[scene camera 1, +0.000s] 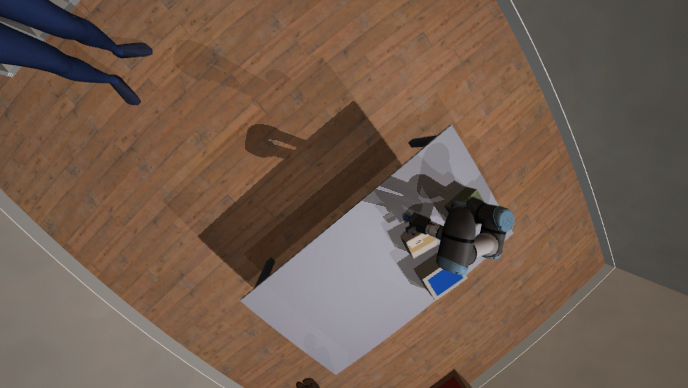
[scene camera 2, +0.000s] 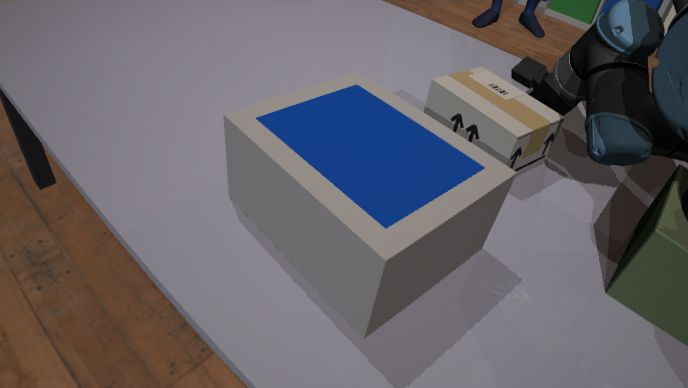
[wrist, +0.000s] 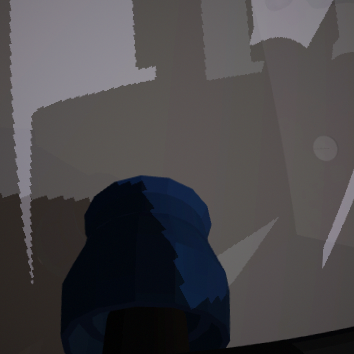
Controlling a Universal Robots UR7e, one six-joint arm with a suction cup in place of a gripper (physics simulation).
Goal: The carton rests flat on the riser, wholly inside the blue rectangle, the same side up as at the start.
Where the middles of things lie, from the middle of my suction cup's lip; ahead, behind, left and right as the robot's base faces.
The carton (scene camera 2: 518, 130) lies 40 mm ahead of my suction cup, 160 mm to the left of it and 20 mm above it. From my suction cup the other things lie so: riser (scene camera 2: 374, 202) 80 mm ahead, 440 mm to the left, 40 mm above.
